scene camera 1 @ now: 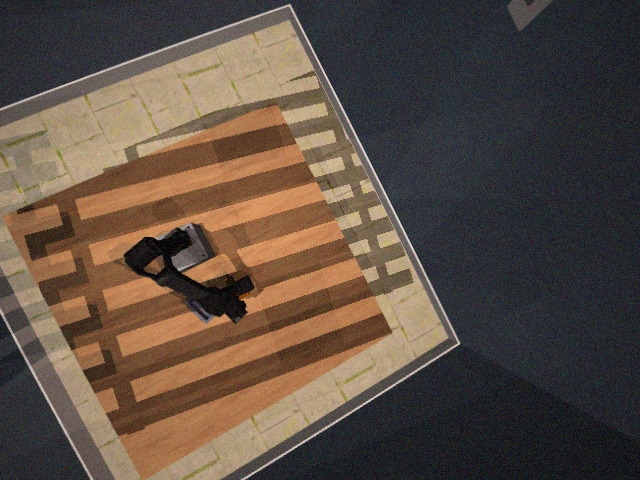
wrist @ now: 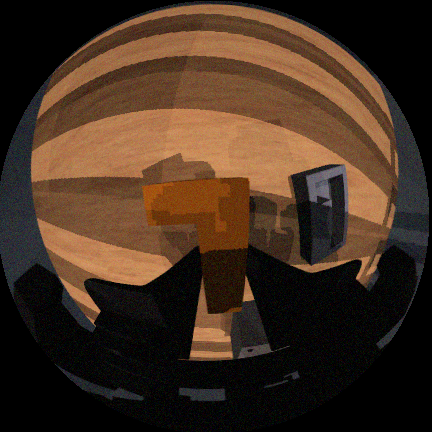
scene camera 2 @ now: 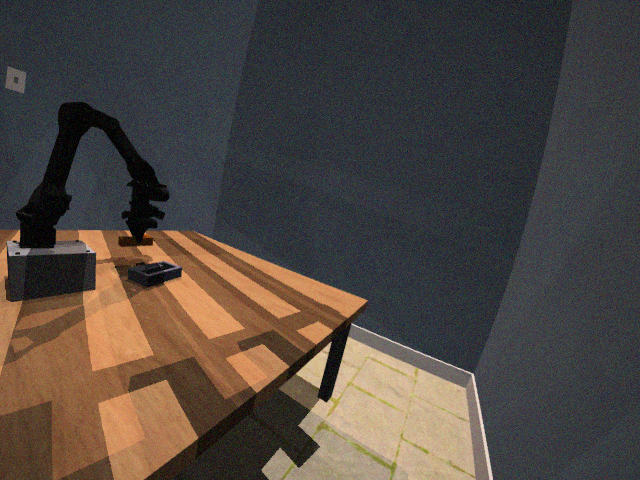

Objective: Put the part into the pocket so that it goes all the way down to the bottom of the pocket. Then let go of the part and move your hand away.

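Places are measured from the arm's base along level axes (x right, y ahead, z up), in millimetres.
Pixels of known places: gripper, fingertip midpoint: [scene camera 1: 234, 289] [wrist: 221, 249] [scene camera 2: 137, 241]; arm's base, link origin: [scene camera 1: 181, 240] [scene camera 2: 36, 245].
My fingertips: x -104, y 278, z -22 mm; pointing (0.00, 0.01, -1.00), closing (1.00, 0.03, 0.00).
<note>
For each thing: its top centre in the pictures, then the offset to it from my fingertips. Level surfaces: height alone.
- orange L-shaped part, top centre: [wrist: 201, 267] [scene camera 2: 135, 236] [scene camera 1: 236, 287] dy -4, dx -15, dz +17 mm
- dark blue-grey block with the pocket, top centre: [wrist: 332, 217] [scene camera 2: 156, 267] [scene camera 1: 202, 306] dy +11, dx +168, dz -47 mm
- striped wooden table, surface height: dz -83 mm
The orange L-shaped part [scene camera 1: 245, 296] [scene camera 2: 125, 241] [wrist: 187, 202] is held above the table; its shadow lies below it in scene camera 2. My gripper [scene camera 2: 139, 241] [wrist: 221, 249] is shut on one leg of the part, and the other leg points left in the wrist view. The dark blue-grey block with the pocket [scene camera 1: 200, 311] [scene camera 2: 148, 279] [wrist: 305, 225] lies on the table, apart from the part, to its right in the wrist view. Its pocket opens upward, and shadow darkens the inside. In scene camera 1 the arm hides the fingertips and some of the block.
The grey arm base [scene camera 1: 195, 254] [scene camera 2: 64, 273] [wrist: 249, 325] stands on the striped wooden table [scene camera 1: 289, 248] [scene camera 2: 206, 320], close to the pocket block. The black arm [scene camera 1: 180, 284] [scene camera 2: 64, 155] reaches over the block in scene camera 1. Patches of shadow cross the table.
</note>
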